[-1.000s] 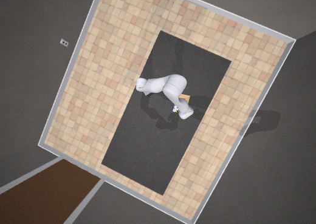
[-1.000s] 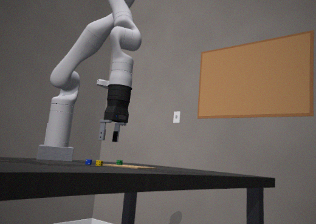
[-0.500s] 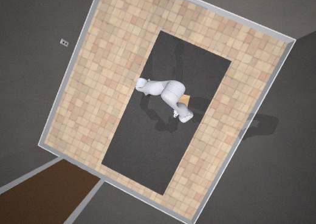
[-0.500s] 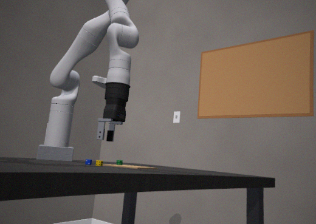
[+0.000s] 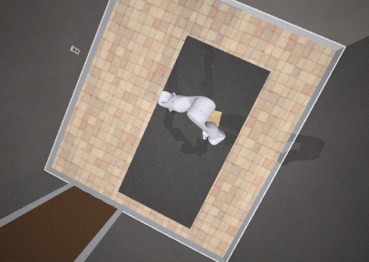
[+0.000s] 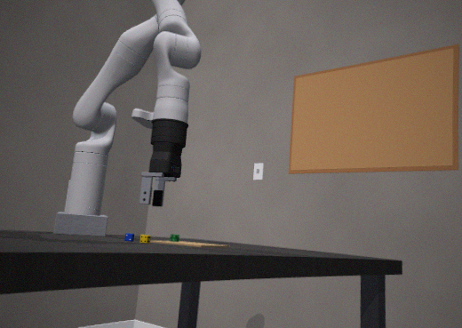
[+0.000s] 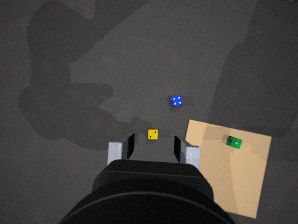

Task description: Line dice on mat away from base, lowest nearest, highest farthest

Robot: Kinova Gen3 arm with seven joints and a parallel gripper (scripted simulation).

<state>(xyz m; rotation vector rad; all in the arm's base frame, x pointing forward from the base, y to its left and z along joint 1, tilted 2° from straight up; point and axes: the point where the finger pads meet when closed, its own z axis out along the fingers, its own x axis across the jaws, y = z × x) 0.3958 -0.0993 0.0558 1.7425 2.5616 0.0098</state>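
Right now my hand is 90 mm above the yellow die. The rest, counted from my hand: green die (120 mm to the left, 80 mm below, 50 mm behind); then blue die (90 mm below, 70 mm behind, 10 mm to the left); then mat (130 mm to the left, 90 mm below).
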